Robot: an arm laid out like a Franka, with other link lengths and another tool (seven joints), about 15 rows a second.
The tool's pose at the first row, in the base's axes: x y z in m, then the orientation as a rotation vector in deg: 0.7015, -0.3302, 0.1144, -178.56, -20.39, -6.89
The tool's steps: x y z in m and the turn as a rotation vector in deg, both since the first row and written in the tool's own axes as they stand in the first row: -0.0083, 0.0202, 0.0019, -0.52, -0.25, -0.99; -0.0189, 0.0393, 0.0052, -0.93, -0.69, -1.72; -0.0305, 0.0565, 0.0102, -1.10, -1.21, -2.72; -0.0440, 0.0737, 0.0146, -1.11, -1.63, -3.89; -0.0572, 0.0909, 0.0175, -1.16, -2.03, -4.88
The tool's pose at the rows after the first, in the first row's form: 0.6981, -0.3517, 0.1120, 178.11, 21.87, 6.58; 0.6924, -0.3727, 0.1080, 177.51, 22.91, 5.96; 0.6854, -0.3920, 0.1022, 177.06, 24.42, 5.17; 0.6765, -0.4117, 0.0969, 176.72, 26.21, 4.52; 0.6677, -0.4314, 0.0931, 176.37, 27.71, 3.91
